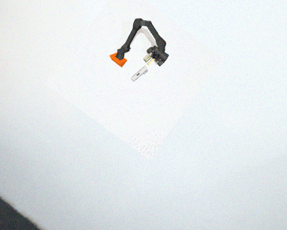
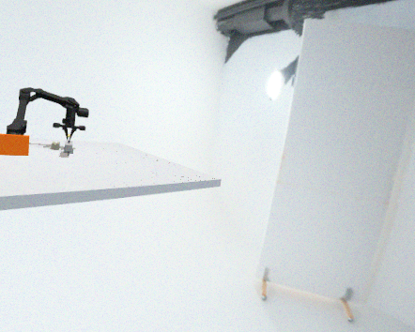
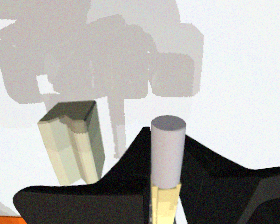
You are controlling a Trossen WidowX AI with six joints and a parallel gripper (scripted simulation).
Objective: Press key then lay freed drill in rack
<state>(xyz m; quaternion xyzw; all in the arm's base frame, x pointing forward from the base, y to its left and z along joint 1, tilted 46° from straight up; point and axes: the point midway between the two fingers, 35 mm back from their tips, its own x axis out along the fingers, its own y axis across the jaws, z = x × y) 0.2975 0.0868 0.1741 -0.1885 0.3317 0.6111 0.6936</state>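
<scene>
Now: the drill 1 cm behind my gripper tip, 4 cm to the right of it and 3 cm above it. Round my gripper tip: key 4 cm behind, 22 cm to the right, 1 cm below; rack 8 cm behind, 2 cm to the right, 4 cm below; grey block 4 cm behind, 20 cm to the right, 2 cm below.
</scene>
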